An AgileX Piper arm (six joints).
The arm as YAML. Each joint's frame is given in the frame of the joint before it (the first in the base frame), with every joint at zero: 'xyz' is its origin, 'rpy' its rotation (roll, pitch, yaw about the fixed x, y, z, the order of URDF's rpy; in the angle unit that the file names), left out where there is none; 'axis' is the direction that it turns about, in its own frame. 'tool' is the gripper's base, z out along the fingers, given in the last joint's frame.
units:
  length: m
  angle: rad
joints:
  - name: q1
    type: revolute
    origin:
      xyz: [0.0, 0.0, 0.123]
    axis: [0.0, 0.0, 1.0]
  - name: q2
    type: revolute
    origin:
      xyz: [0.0, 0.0, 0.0]
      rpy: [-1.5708, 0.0, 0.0]
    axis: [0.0, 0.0, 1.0]
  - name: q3
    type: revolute
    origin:
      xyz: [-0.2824, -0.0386, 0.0]
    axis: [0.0, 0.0, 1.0]
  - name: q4
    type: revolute
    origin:
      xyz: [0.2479, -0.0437, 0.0]
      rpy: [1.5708, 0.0, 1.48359]
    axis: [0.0, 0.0, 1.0]
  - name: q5
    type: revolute
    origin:
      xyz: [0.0, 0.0, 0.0]
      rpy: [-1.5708, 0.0, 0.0]
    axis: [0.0, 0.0, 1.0]
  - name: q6
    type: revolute
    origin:
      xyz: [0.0, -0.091, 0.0]
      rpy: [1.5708, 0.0, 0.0]
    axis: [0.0, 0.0, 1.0]
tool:
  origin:
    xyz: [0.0, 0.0, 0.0]
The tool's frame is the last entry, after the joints.
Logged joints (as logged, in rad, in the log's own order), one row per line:
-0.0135, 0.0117, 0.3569, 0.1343, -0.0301, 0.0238
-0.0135, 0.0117, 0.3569, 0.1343, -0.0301, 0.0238
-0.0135, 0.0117, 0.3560, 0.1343, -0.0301, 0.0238
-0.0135, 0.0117, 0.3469, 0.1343, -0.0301, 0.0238
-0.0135, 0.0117, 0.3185, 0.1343, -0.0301, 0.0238
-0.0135, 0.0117, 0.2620, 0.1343, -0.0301, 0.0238
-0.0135, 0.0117, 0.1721, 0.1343, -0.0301, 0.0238
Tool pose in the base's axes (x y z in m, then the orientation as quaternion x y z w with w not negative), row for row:
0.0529, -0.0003, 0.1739, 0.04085, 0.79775, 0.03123, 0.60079
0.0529, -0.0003, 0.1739, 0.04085, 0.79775, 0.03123, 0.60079
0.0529, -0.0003, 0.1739, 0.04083, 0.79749, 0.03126, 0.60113
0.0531, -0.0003, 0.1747, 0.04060, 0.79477, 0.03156, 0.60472
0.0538, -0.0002, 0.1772, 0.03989, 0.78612, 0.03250, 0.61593
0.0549, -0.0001, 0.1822, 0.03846, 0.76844, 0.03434, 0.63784
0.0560, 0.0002, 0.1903, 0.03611, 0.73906, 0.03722, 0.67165
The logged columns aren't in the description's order. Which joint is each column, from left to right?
Columns, left to right: q2, q1, q5, q6, q4, q3.
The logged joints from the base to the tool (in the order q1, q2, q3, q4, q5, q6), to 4 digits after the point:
0.0117, -0.0135, 0.0238, -0.0301, 0.3569, 0.1343
0.0117, -0.0135, 0.0238, -0.0301, 0.3569, 0.1343
0.0117, -0.0135, 0.0238, -0.0301, 0.3560, 0.1343
0.0117, -0.0135, 0.0238, -0.0301, 0.3469, 0.1343
0.0117, -0.0135, 0.0238, -0.0301, 0.3185, 0.1343
0.0117, -0.0135, 0.0238, -0.0301, 0.2620, 0.1343
0.0117, -0.0135, 0.0238, -0.0301, 0.1721, 0.1343

